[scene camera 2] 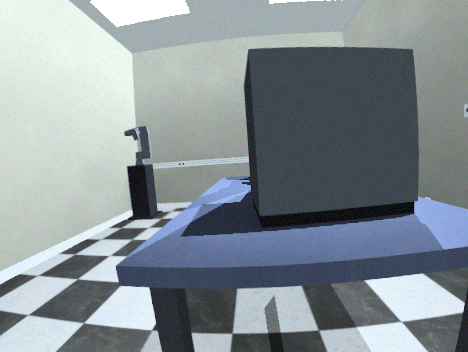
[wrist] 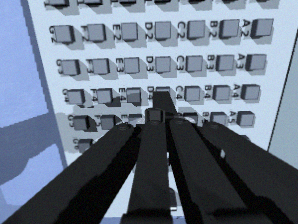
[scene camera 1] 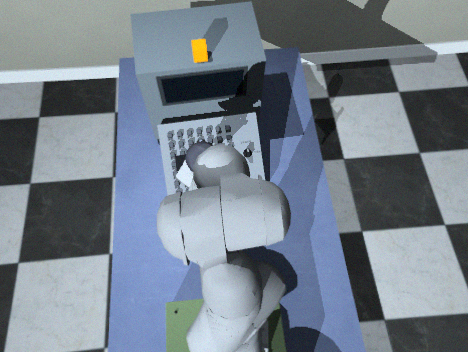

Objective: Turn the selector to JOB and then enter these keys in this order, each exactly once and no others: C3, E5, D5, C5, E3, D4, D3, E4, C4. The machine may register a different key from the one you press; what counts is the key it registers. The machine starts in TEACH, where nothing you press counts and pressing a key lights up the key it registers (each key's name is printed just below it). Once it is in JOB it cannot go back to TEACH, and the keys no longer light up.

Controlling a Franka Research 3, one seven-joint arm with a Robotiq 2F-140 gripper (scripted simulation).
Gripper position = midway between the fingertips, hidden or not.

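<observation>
The gripper (wrist: 160, 104) is visible, and so is a grey machine (scene camera 1: 178, 83).
</observation>
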